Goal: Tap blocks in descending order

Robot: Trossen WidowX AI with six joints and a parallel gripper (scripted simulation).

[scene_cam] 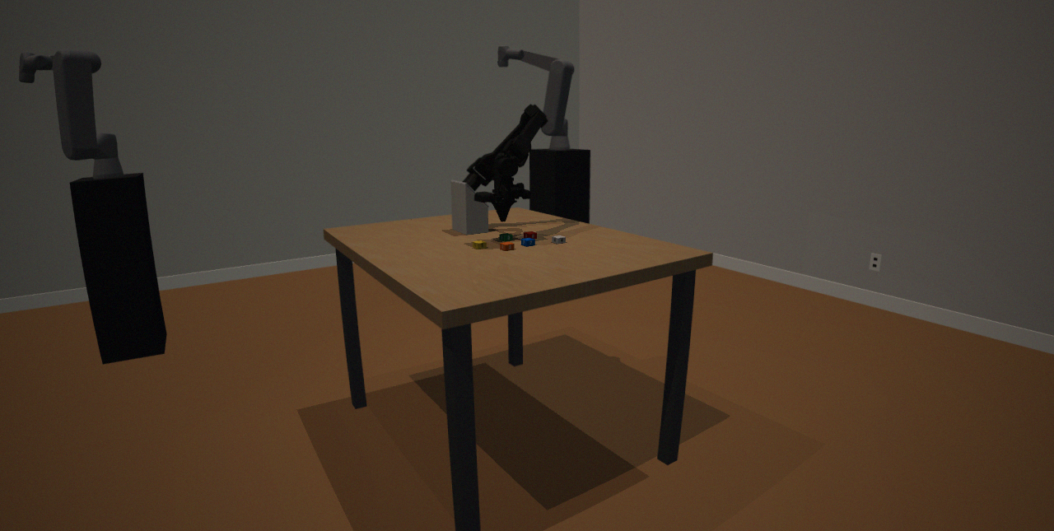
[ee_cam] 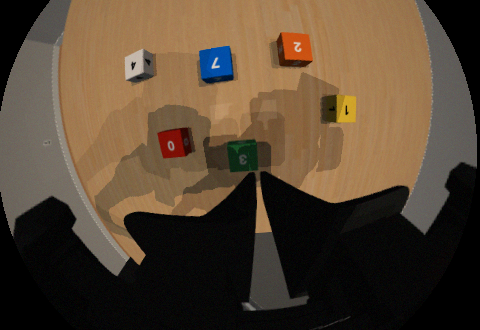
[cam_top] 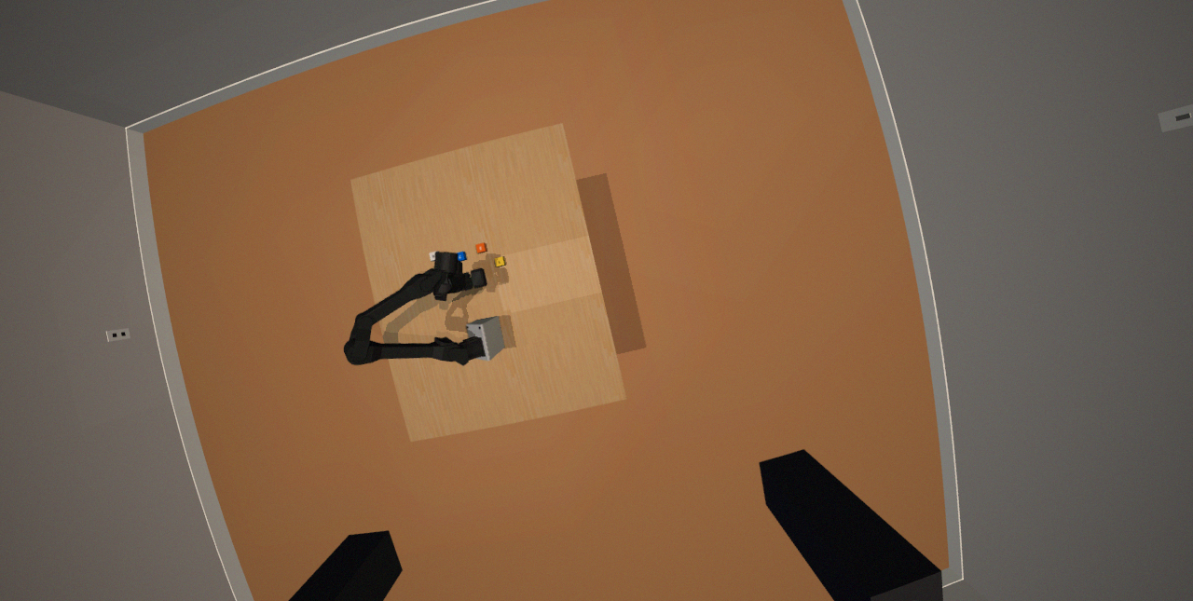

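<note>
My gripper tip is now 5 cm above the green block and 1 cm to the right of it. The rest, counted from my gripper tip: red block 9 cm to the left, 5 cm below, 2 cm ahead; then blue block 10 cm ahead, 5 cm below, 3 cm to the left; then yellow block 12 cm to the right, 5 cm below, 5 cm ahead.
</note>
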